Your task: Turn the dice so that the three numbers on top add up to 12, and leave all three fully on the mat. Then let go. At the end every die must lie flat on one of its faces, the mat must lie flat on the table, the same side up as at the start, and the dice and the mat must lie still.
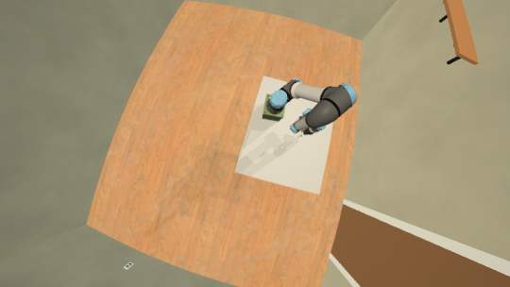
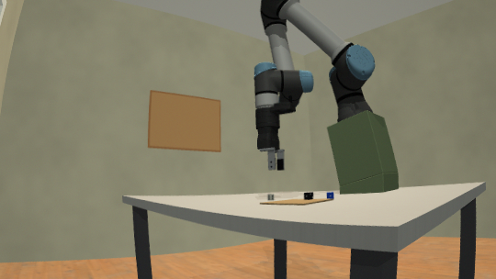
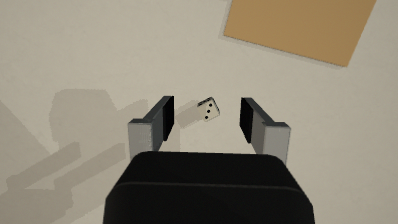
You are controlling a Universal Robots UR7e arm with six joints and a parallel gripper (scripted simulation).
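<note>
My hand is 10 mm short of the white die, 20 mm to the left of it and 100 mm above it. The rest, counted from my hand: blue die: 70 mm behind, 160 mm to the left, 100 mm below; then black die: 20 mm behind, 130 mm to the left, 100 mm below; then tan mat: 30 mm ahead, 150 mm to the left, 110 mm below.
</note>
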